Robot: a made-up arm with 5 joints.
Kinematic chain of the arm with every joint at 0, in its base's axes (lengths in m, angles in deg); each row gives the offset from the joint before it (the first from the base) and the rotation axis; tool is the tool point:
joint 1: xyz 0 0 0.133 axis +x
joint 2: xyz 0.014 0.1 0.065 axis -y
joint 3: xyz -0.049 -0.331 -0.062 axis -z
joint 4: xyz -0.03 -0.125 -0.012 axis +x
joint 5: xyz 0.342 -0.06 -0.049 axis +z
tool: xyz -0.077 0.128 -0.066
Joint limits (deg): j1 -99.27..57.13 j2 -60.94..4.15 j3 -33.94..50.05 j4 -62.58..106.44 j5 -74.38..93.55
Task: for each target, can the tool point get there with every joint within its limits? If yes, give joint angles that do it. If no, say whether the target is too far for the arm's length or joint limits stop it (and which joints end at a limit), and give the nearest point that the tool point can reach.
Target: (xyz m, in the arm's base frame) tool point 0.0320 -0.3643 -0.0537
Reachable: yes | joints 8.31 -16.94 25.38 14.76 32.06
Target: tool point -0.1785 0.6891 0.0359
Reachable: no: joint limits stop it (at a limit: joint 1, joint 2, joint 3, joint 5) | nearest point 0.0148 0.2341 -0.0806 | short by 0.508 m
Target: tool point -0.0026 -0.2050 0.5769
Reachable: yes | joints -80.79 -25.41 11.58 -3.12 66.75
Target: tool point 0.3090 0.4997 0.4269
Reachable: no: joint limits stop it (at a limit: joint 1, joint 2, joint 4) | nearest point 0.2802 0.1813 0.4591 | short by 0.321 m
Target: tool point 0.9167 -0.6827 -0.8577
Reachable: no: too far | nearest point 0.2988 -0.3228 -0.3355 | short by 0.885 m
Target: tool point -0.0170 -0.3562 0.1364
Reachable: yes | joints -34.90 -53.13 4.53 3.36 -5.41
